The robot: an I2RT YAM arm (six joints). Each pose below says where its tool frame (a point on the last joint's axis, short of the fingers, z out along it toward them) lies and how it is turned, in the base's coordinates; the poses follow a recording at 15 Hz.
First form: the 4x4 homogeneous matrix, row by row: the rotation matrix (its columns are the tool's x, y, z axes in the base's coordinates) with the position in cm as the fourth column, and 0 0 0 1 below. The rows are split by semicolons.
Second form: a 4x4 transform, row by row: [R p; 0 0 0 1], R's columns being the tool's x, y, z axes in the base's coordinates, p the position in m. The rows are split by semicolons. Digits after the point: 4 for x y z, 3 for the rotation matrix.
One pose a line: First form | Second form
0.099 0.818 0.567 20.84; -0.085 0.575 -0.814 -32.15; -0.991 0.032 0.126 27.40; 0 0 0 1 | 0.099 0.818 0.567 0.2084; -0.085 0.575 -0.814 -0.3215; -0.991 0.032 0.126 0.2740; 0 0 0 1
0.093 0.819 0.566 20.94; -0.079 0.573 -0.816 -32.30; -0.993 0.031 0.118 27.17; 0 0 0 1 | 0.093 0.819 0.566 0.2094; -0.079 0.573 -0.816 -0.3230; -0.993 0.031 0.118 0.2717; 0 0 0 1
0.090 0.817 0.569 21.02; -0.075 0.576 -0.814 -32.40; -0.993 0.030 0.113 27.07; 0 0 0 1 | 0.090 0.817 0.569 0.2102; -0.075 0.576 -0.814 -0.3240; -0.993 0.030 0.113 0.2707; 0 0 0 1
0.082 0.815 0.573 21.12; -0.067 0.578 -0.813 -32.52; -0.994 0.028 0.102 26.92; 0 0 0 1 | 0.082 0.815 0.573 0.2112; -0.067 0.578 -0.813 -0.3252; -0.994 0.028 0.102 0.2692; 0 0 0 1
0.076 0.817 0.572 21.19; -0.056 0.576 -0.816 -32.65; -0.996 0.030 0.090 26.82; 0 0 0 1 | 0.076 0.817 0.572 0.2119; -0.056 0.576 -0.816 -0.3265; -0.996 0.030 0.090 0.2682; 0 0 0 1
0.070 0.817 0.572 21.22; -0.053 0.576 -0.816 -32.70; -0.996 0.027 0.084 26.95; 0 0 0 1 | 0.070 0.817 0.572 0.2122; -0.053 0.576 -0.816 -0.3270; -0.996 0.027 0.084 0.2695; 0 0 0 1
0.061 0.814 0.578 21.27; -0.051 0.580 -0.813 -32.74; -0.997 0.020 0.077 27.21; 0 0 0 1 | 0.061 0.814 0.578 0.2127; -0.051 0.580 -0.813 -0.3274; -0.997 0.020 0.077 0.2721; 0 0 0 1
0.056 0.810 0.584 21.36; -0.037 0.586 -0.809 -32.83; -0.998 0.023 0.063 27.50; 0 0 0 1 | 0.056 0.810 0.584 0.2136; -0.037 0.586 -0.809 -0.3283; -0.998 0.023 0.063 0.2750; 0 0 0 1
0.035 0.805 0.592 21.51; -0.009 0.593 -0.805 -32.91; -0.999 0.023 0.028 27.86; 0 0 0 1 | 0.035 0.805 0.592 0.2151; -0.009 0.593 -0.805 -0.3291; -0.999 0.023 0.028 0.2786; 0 0 0 1
